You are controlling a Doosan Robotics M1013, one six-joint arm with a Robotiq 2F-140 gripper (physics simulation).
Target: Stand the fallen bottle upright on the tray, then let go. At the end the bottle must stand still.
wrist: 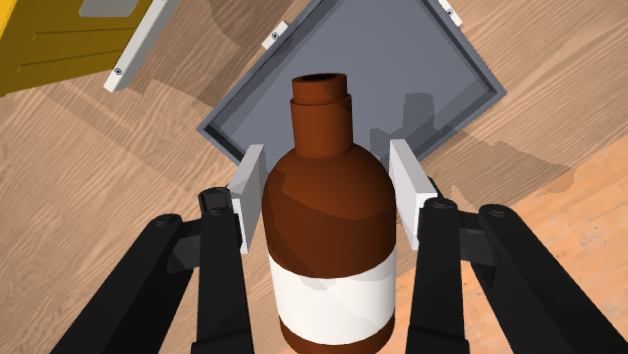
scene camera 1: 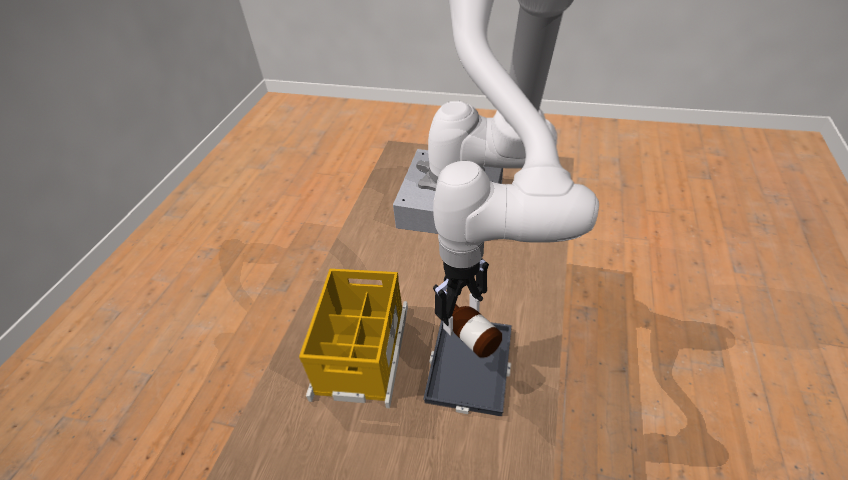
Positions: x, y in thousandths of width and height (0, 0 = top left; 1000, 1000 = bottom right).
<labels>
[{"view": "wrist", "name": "my gripper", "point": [521, 462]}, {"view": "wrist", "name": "dark grey tray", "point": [663, 219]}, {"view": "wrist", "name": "brown bottle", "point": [525, 592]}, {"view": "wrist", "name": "yellow crate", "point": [77, 137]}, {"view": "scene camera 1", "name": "my gripper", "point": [544, 672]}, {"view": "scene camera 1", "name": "dark grey tray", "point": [541, 786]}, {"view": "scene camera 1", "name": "brown bottle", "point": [568, 701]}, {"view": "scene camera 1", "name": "yellow crate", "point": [412, 724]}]
</labels>
